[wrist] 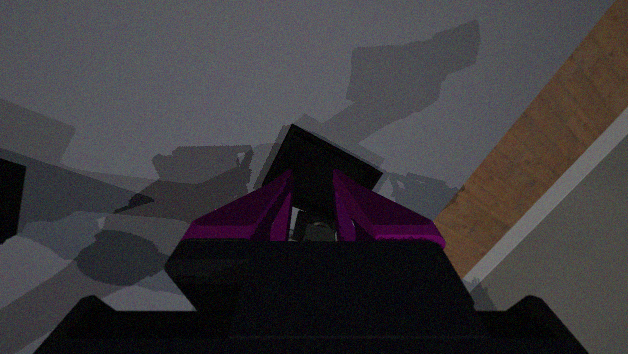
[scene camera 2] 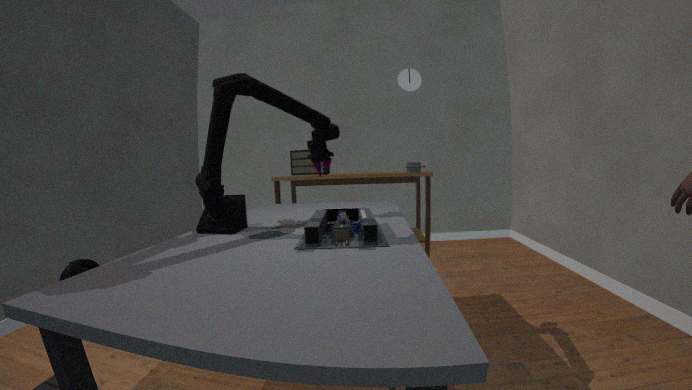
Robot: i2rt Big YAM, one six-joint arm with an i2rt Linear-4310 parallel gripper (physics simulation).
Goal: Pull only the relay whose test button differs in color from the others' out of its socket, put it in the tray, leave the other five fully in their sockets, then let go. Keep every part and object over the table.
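Places are measured from the arm's base along level axes (x back, y right, z up), in millimetres.
Pixels of known places: gripper, fingertip midpoint: (wrist: pixel 313 177) (scene camera 2: pixel 323 175); arm's base at its link origin: (scene camera 2: pixel 219 210).
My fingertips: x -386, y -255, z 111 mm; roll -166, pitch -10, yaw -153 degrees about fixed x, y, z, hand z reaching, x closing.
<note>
For each thing: its top centre in the pictures, then the offset to it from my fingertips. "spot": a spot on its surface instead.
- dark relay at its top centre: (wrist: pixel 321 273) dx -12, dy +30, dz +48 mm
- black tray at a spot on its surface: (wrist: pixel 341 154) spot: dx -76, dy -5, dz -156 mm
- socket panel at a spot on its surface: (scene camera 2: pixel 302 245) spot: dx +7, dy +461, dz -188 mm
My gripper (scene camera 2: pixel 323 171) (wrist: pixel 313 177) has magenta fingers, shut on a dark relay (wrist: pixel 318 232) that shows partly between them in the wrist view; its test button cannot be made out. The gripper is high above the table, pointing down. The black tray (scene camera 2: pixel 343 213) (wrist: pixel 341 154) lies below and just ahead of the fingertips in the wrist view, partly covered by them. In scene camera 2 it shows behind the socket panel (scene camera 2: pixel 302 245). Parts on the panel are small and dim there, so the seated relays and their button colors cannot be told apart.
Two grey ducts (scene camera 2: pixel 315 233) (scene camera 2: pixel 370 232) stand on the panel. The arm's black base (scene camera 2: pixel 222 220) is on the table's left. The table's right edge borders the wood floor (wrist: pixel 530 135). A wooden bench (scene camera 2: pixel 350 178) stands behind. A person's hand (scene camera 2: pixel 684 195) shows at far right.
</note>
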